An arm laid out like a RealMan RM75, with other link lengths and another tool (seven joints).
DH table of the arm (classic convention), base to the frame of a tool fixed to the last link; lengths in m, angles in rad. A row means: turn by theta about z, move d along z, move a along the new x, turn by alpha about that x. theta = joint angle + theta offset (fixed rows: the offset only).
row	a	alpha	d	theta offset
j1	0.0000	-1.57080	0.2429	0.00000
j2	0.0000	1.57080	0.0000	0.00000
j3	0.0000	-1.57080	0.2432	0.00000
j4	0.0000	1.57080	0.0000	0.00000
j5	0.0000	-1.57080	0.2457	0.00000
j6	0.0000	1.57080	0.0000	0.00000
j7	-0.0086	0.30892	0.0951	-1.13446
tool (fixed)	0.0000	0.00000	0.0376	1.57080
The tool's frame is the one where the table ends.
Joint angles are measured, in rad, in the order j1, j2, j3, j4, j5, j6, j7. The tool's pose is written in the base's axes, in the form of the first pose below.
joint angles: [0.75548 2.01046 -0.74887 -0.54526 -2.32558 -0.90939 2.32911]
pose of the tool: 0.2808, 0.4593, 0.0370, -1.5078, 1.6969, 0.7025
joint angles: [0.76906 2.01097 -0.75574 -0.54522 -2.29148 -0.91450 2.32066]
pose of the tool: 0.2706, 0.4638, 0.0363, -1.5241, 1.6972, 0.7387
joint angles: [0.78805 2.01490 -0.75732 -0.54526 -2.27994 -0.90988 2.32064]
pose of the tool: 0.2604, 0.4691, 0.0348, -1.5369, 1.6896, 0.7613
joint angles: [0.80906 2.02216 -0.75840 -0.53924 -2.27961 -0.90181 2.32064]
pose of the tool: 0.2507, 0.4732, 0.0300, -1.5538, 1.6831, 0.7704
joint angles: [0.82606 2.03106 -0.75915 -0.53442 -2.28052 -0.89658 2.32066]
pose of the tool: 0.2425, 0.4757, 0.0245, -1.5702, 1.6811, 0.7764
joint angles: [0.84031 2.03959 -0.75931 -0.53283 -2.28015 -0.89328 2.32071]
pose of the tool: 0.2348, 0.4778, 0.0200, -1.5845, 1.6792, 0.7843
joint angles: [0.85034 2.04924 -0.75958 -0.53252 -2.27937 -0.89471 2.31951]
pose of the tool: 0.2284, 0.4783, 0.0148, -1.6001, 1.6821, 0.7899
